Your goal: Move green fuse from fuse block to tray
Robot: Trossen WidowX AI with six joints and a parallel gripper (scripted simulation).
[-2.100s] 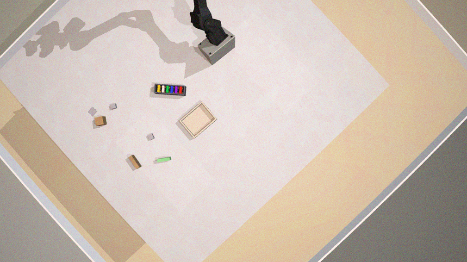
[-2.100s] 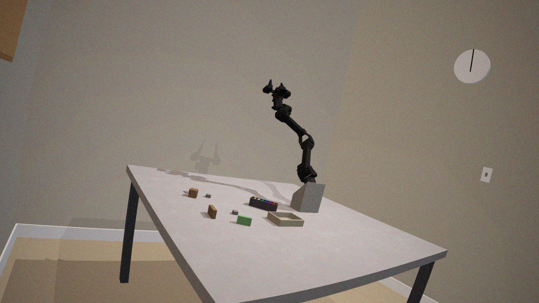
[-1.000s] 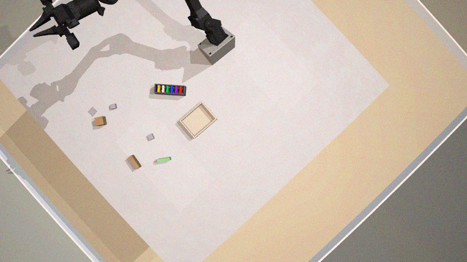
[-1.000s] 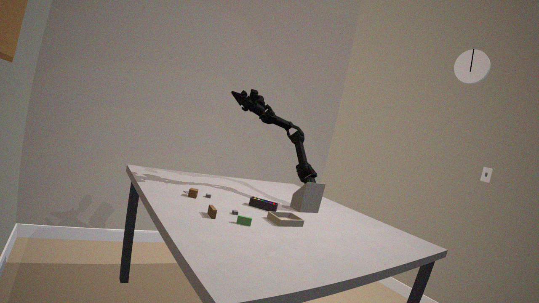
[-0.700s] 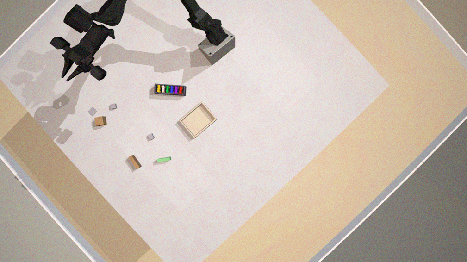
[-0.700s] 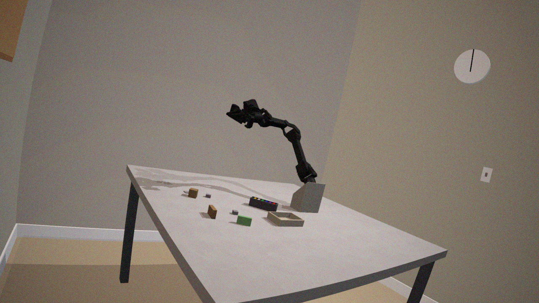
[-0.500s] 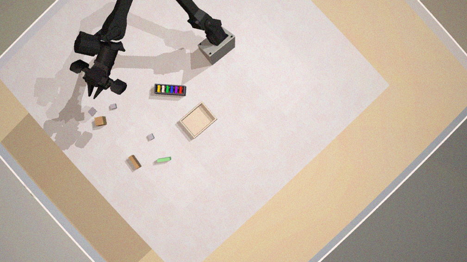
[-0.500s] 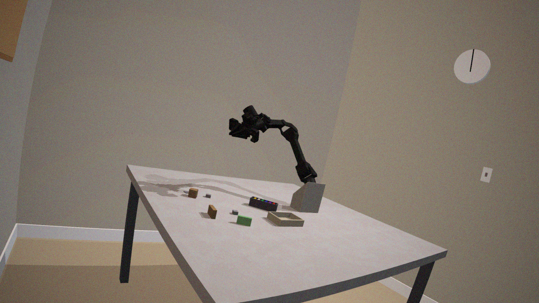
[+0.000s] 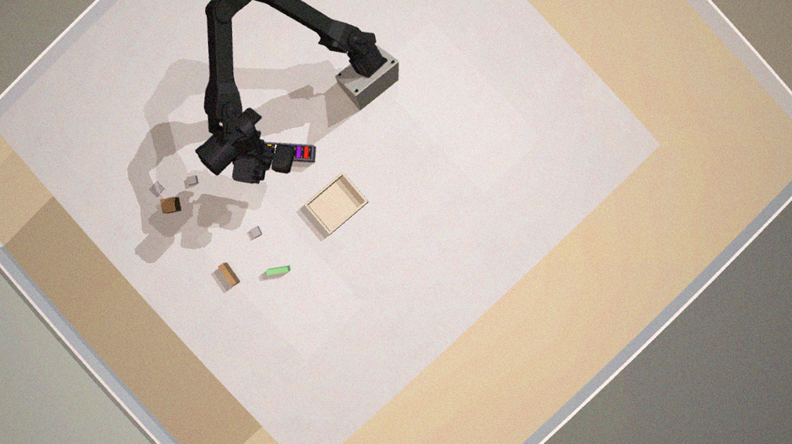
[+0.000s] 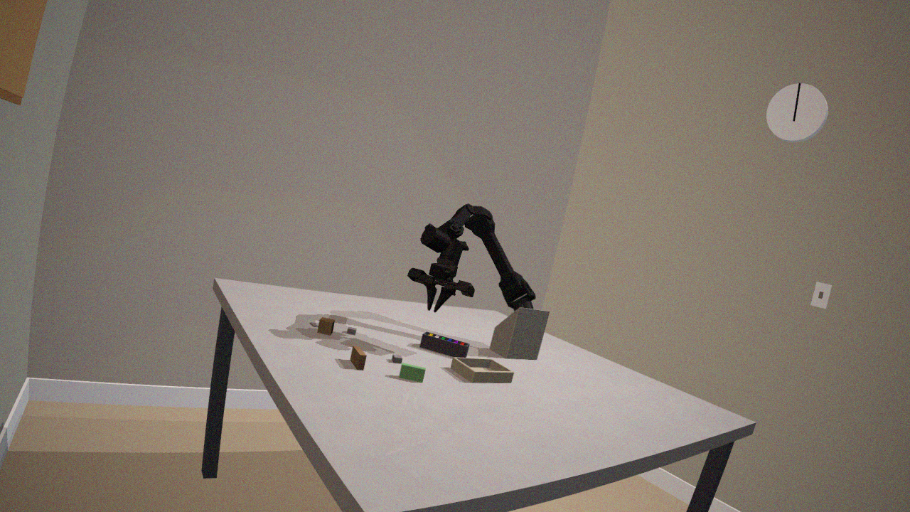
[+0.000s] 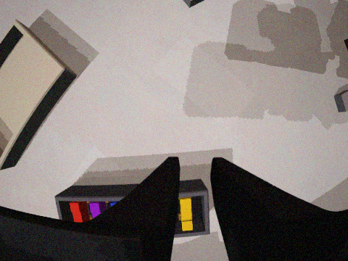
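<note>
Now: the green fuse 9 cm below my gripper tip, 7 cm behind it and 1 cm to the right of it. The rest, counted from my gripper tip: tray: 18 cm to the left, 12 cm below, 7 cm behind.
</note>
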